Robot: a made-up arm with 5 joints.
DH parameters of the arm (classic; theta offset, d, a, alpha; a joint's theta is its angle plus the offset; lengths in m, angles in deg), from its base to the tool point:
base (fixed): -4.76 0 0.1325 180
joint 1: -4.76 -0.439 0.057 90
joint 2: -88.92 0 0.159 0
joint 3: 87.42 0 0.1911 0
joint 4: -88.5 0.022 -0.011 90
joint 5: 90 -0.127 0.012 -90
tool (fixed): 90 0.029 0 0
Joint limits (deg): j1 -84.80..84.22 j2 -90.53..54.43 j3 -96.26..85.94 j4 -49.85..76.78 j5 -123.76..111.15
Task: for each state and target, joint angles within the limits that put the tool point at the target. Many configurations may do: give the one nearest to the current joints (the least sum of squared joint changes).
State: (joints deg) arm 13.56 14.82 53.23 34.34 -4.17
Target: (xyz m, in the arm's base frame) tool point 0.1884 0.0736 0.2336
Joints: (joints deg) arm -32.22 53.05 43.79 12.31 -15.98
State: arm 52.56 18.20 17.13 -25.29 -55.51
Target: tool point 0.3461 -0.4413 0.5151
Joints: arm 69.82 41.57 -25.41 -27.81 -53.62
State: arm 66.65 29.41 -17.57 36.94 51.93
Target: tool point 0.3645 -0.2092 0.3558
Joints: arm 41.98 31.04 -3.07 48.02 48.68
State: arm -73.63 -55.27 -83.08 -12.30 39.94
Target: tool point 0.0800 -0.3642 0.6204
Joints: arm -83.59 -86.14 -75.38 20.71 40.47
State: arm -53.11 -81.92 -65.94 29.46 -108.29
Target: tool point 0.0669 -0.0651 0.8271
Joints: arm -71.03 -58.75 -43.34 40.25 -112.96
